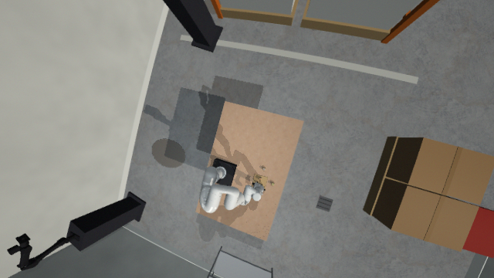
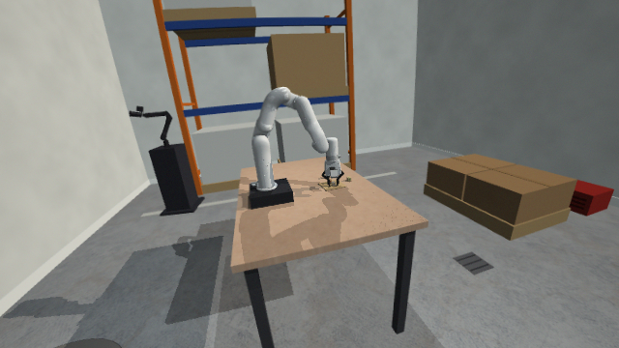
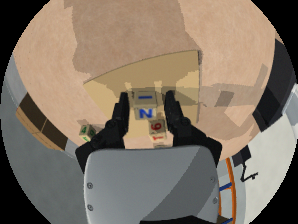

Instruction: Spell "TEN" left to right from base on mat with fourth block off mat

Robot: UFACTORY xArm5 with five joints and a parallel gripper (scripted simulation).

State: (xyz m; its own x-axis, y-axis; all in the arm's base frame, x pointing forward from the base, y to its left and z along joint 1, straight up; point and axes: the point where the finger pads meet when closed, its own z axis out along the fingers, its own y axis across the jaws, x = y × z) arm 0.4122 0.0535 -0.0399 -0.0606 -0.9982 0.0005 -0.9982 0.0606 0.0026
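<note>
Right now the tan mat is 20 mm to the left of my hand and 20 mm below it.
</note>
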